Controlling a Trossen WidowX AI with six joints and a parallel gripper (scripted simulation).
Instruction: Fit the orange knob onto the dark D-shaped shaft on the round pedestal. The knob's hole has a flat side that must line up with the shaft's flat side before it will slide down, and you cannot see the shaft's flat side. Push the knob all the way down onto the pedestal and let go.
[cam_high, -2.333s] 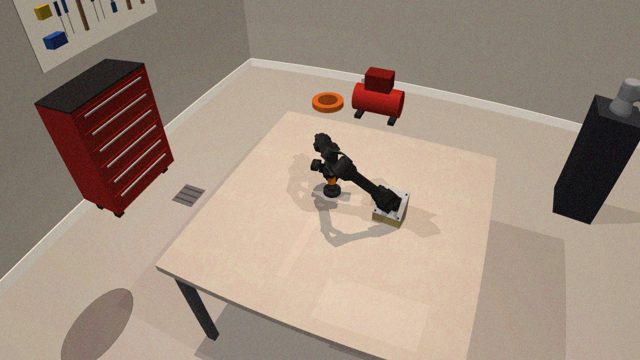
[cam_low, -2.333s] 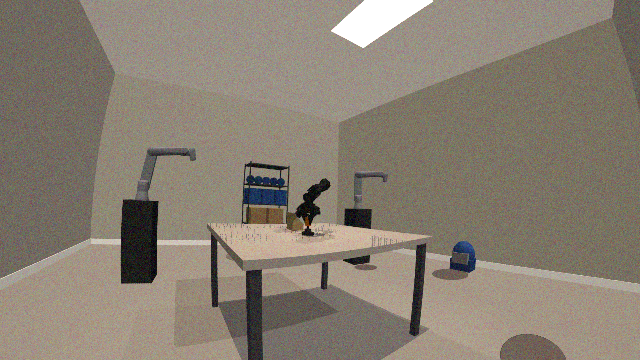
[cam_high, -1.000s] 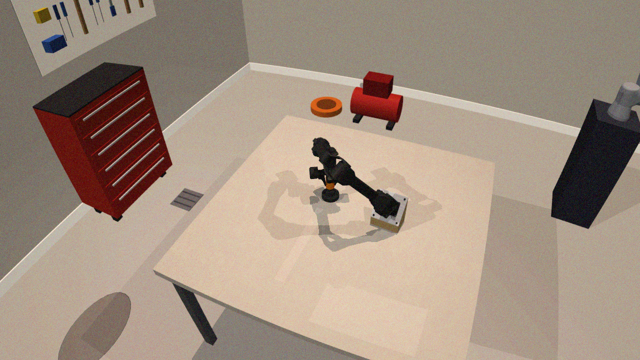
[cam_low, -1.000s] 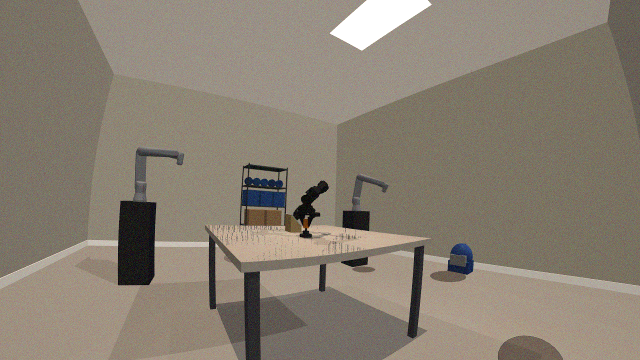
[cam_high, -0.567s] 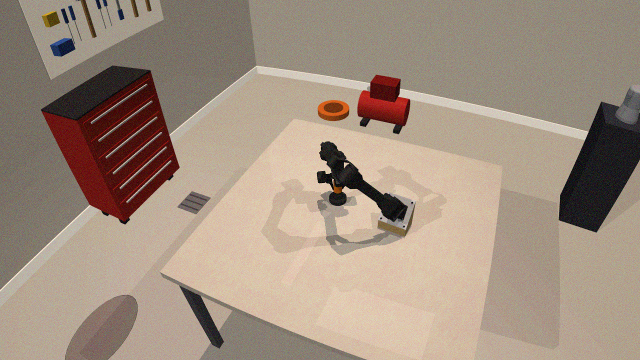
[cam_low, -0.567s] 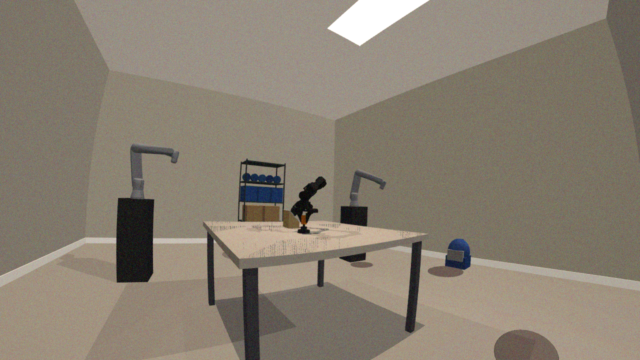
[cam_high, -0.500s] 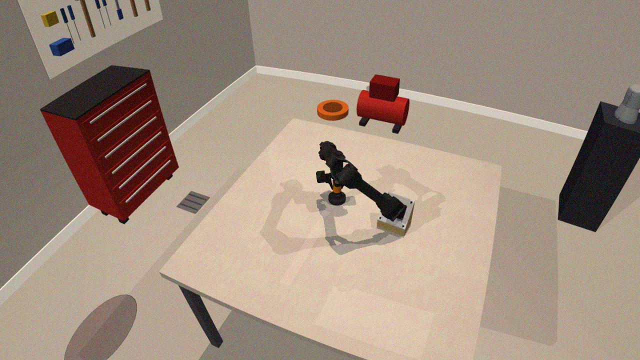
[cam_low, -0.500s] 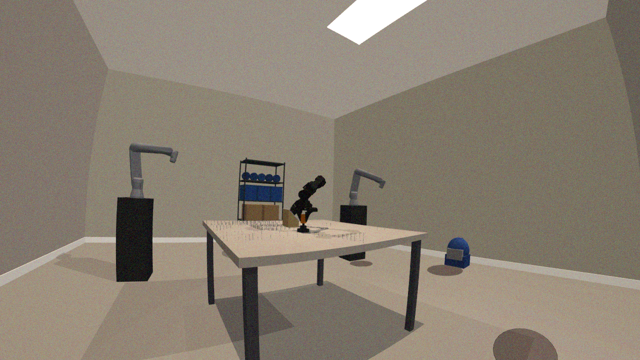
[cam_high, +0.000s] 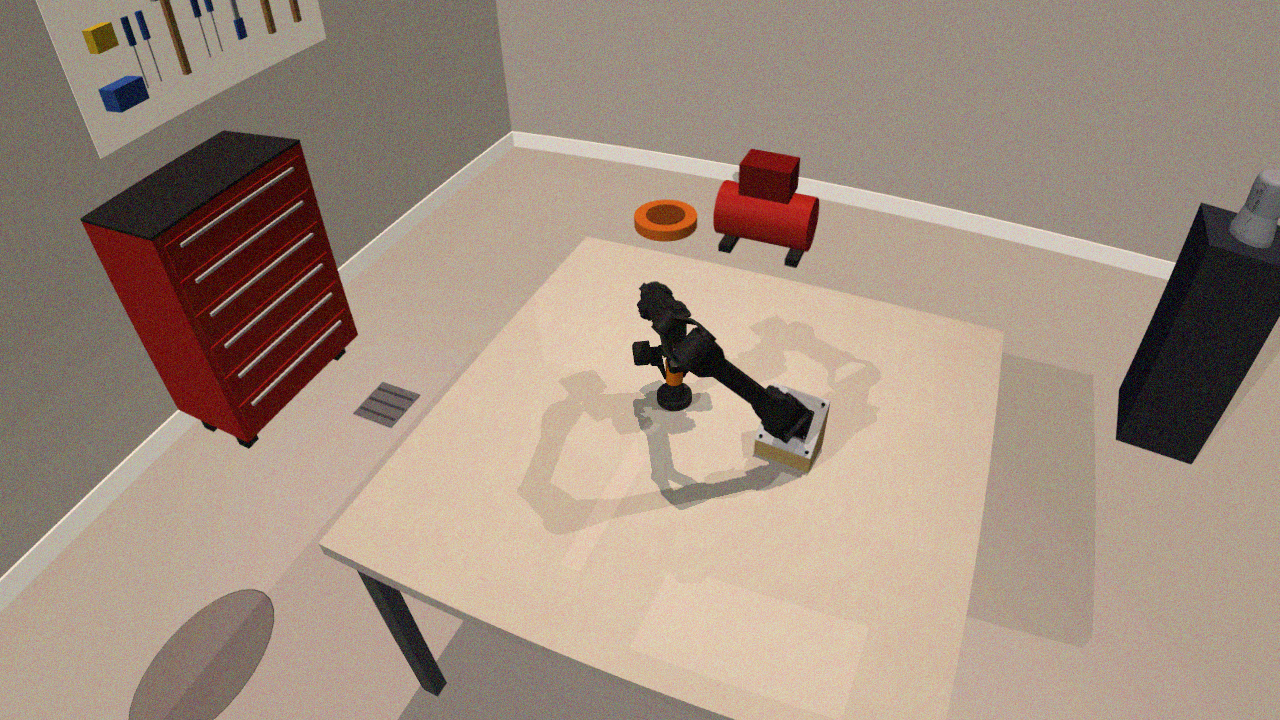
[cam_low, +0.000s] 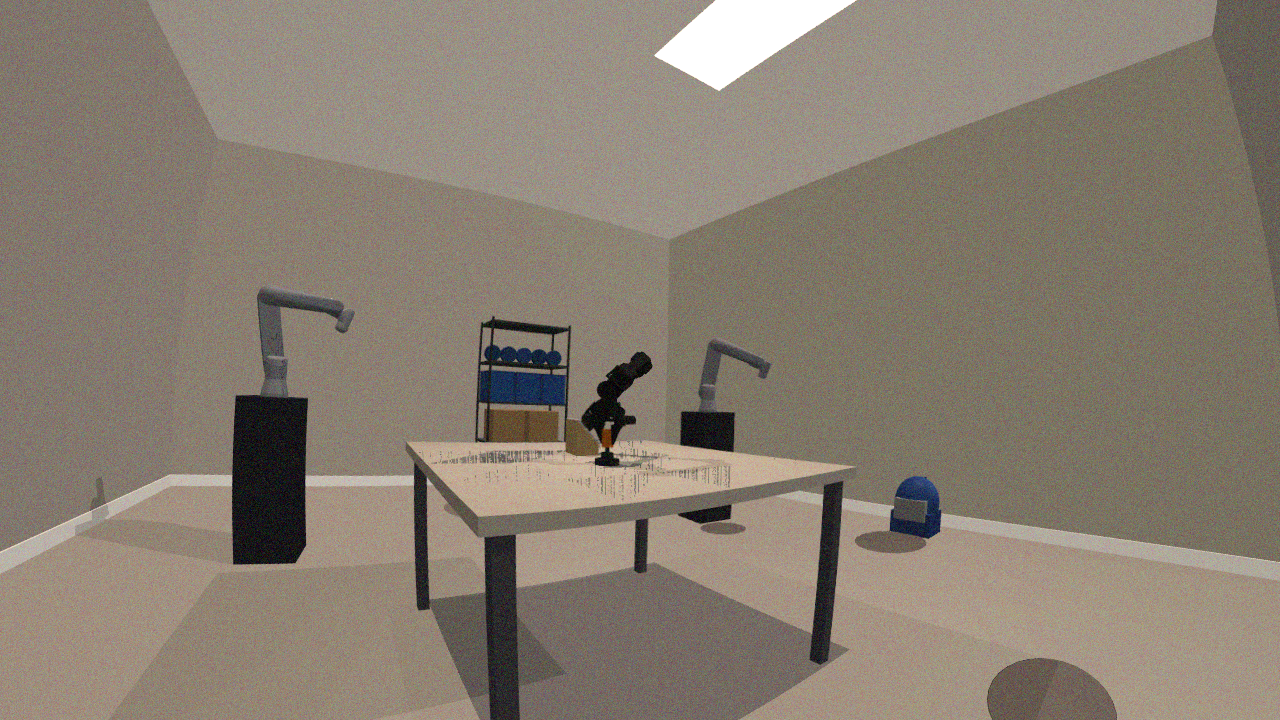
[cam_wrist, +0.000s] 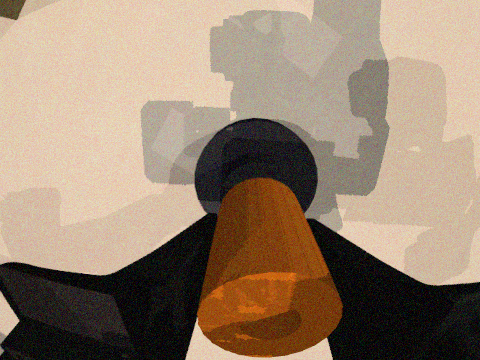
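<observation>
The orange knob is 2 cm above my gripper tip. From my gripper tip the other things lie so: round pedestal 4 cm below.
</observation>
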